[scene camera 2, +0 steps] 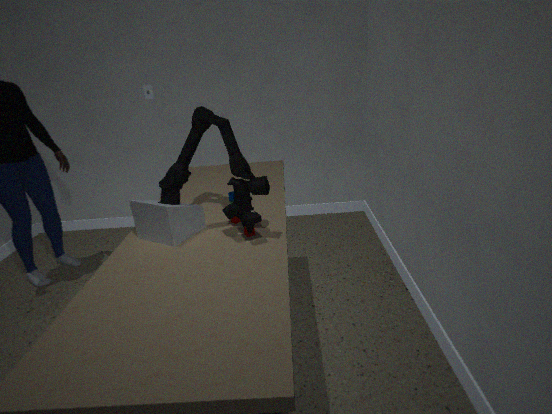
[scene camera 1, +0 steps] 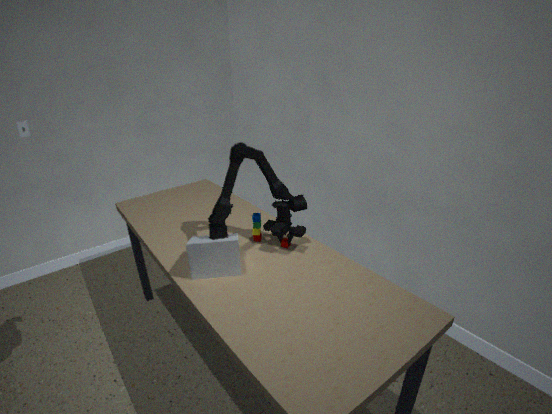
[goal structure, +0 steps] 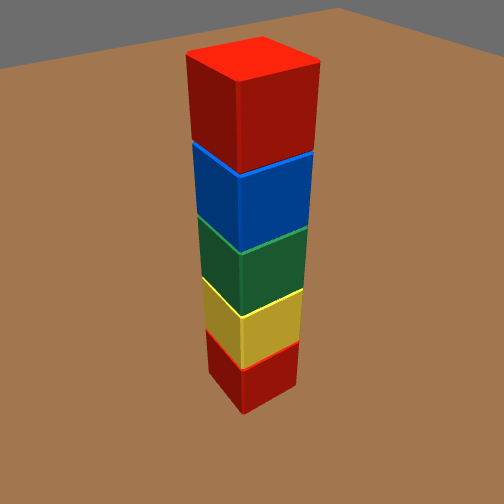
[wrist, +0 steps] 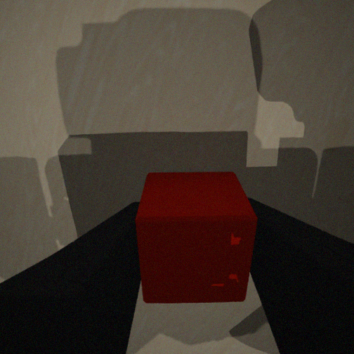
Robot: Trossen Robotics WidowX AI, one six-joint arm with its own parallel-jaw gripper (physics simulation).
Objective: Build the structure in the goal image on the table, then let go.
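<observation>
A red cube is between the black fingers of my gripper, which is shut on it. The fingers touch it on both sides in the wrist view. It is at or very near the table top; any small gap under it cannot be told. To the left of my gripper in scene camera 1 stands an upright stack: a blue block on top, then a green block, a yellow block and a red block at the bottom. In scene camera 2 the gripper hides most of the stack.
The wooden table carries a pale grey box at the arm's base. The table's long edge by the wall is close beyond my gripper. A person stands beyond the table at the left of scene camera 2.
</observation>
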